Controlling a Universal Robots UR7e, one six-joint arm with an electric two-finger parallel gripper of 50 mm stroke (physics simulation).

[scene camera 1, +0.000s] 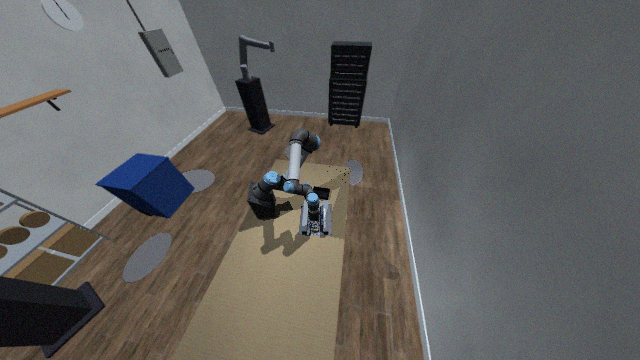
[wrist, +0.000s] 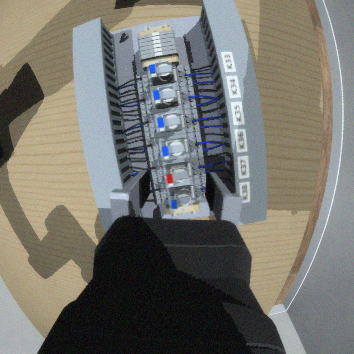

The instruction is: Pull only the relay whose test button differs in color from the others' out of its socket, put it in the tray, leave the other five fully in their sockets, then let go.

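Pixels of known places: gripper, fingertip midpoint: (scene camera 1: 315, 219) (wrist: 177, 182); arm's base, link origin: (scene camera 1: 260, 191).
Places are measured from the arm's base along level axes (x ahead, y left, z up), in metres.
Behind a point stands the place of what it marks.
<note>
In the wrist view a row of clear relays sits in sockets between two grey wire ducts. The relay with the red test button (wrist: 178, 176) @(x 0.502, y 0.046, z -0.158 m) is second from the near end, beside the label K37. The relays with blue buttons, such as the near-end one (wrist: 183, 200) @(x 0.517, y 0.022, z -0.159 m) and the one just beyond the red (wrist: 175, 149) @(x 0.489, y 0.073, z -0.159 m), sit in the same row. My gripper (wrist: 177, 182) @(x 0.500, y 0.050, z -0.119 m) is open and empty, its fingers on either side of the row's near end, above it. The tray (scene camera 1: 321, 192) @(x 0.375, y 0.386, z -0.223 m) is a dark box behind the relay panel (scene camera 1: 327, 231) @(x 0.622, y 0.029, z -0.174 m) in the scene view.
Two slotted grey ducts (wrist: 92, 115) @(x 0.382, y 0.081, z -0.163 m) (wrist: 245, 125) @(x 0.554, y 0.126, z -0.164 m) stand along both sides of the row, with blue wires between. A terminal block (wrist: 157, 44) @(x 0.424, y 0.191, z -0.180 m) is at the far end. The panel lies on a wooden table (scene camera 1: 280, 290) @(x 0.522, y -0.476, z -0.227 m). A blue box (scene camera 1: 145, 185) shows at the left of the scene view.
</note>
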